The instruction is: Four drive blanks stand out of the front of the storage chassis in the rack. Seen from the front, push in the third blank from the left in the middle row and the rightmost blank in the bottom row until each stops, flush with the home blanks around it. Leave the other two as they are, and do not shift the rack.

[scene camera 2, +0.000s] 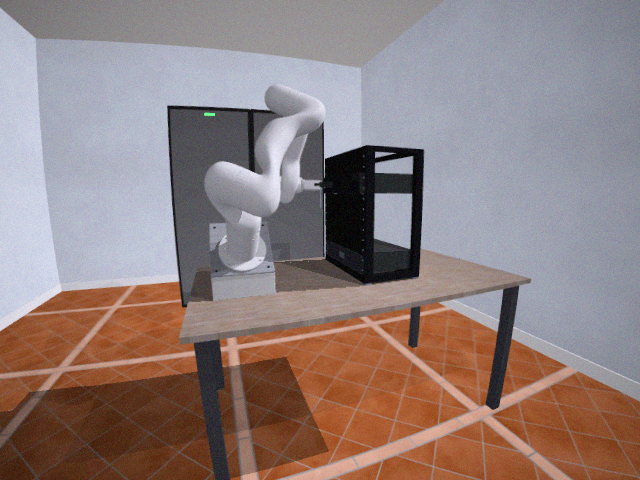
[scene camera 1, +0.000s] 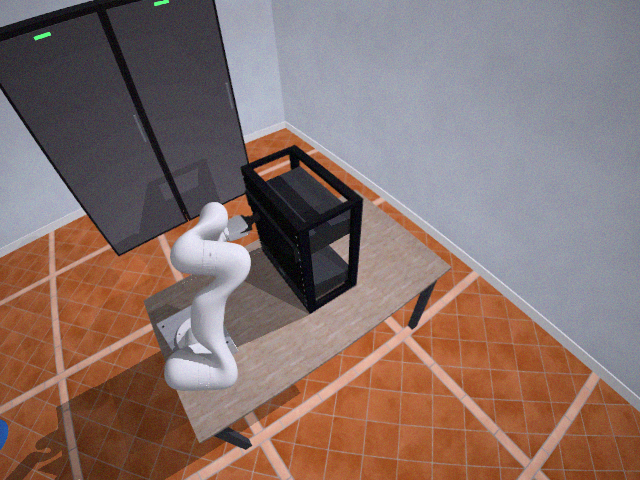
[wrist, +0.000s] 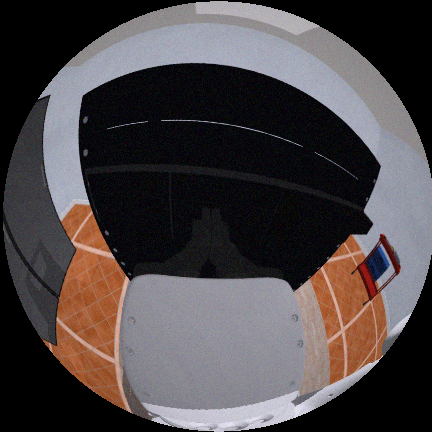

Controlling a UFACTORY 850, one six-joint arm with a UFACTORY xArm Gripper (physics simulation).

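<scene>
The black rack [scene camera 1: 355, 242] [scene camera 2: 417, 217] stands upright on the table. A dark chassis [scene camera 1: 307, 193] [scene camera 2: 393, 182] shows through its open side, in the upper part. My gripper [scene camera 1: 254, 221] [scene camera 2: 326, 184] [wrist: 208, 218] is shut and empty. It points level at the rack's dark front, at about the height of that chassis, toward the far side of the front in the two scene views. The fingertips are at or very close to the front; contact cannot be told. The front is nearly black in the wrist view, so the single drive blanks and how far they stand out cannot be made out.
A lower unit [scene camera 2: 392, 258] sits at the bottom of the rack. A pale ledge [wrist: 225, 173] crosses the front above the fingertips. The wooden table [scene camera 1: 392, 268] [scene camera 2: 310, 310] carries rack and arm. A dark cabinet [scene camera 1: 67, 129] [scene camera 2: 206, 180] [wrist: 25, 200] stands behind.
</scene>
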